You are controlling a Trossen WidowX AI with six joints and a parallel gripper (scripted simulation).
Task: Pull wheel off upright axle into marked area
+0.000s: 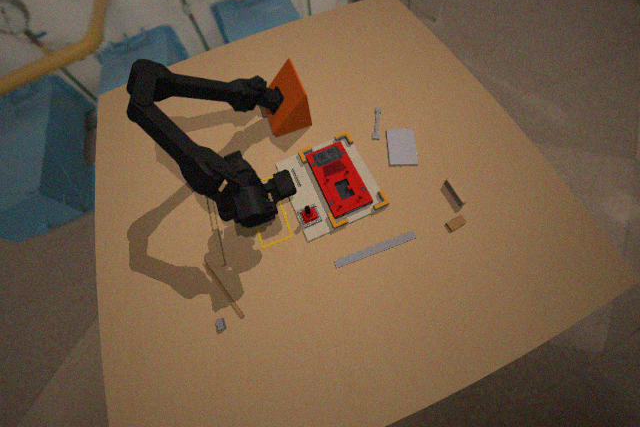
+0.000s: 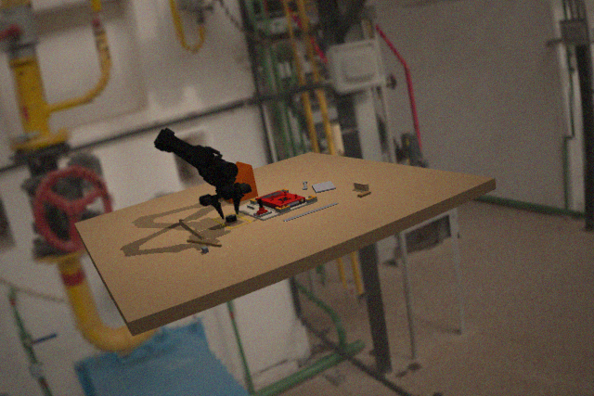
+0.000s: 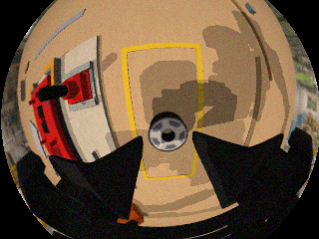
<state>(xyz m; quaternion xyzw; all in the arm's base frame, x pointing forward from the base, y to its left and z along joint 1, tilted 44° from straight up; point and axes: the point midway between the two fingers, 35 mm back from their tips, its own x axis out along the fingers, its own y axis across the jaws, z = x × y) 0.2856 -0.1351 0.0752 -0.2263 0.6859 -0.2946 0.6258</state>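
The silver wheel lies right at my gripper tip. Also, from my gripper tip: upright axle 70 mm ahead, 100 mm to the left, 20 mm above; grey bar 220 mm ahead, 200 mm to the left, 10 mm below; grey plate 420 mm to the left, 10 mm below.
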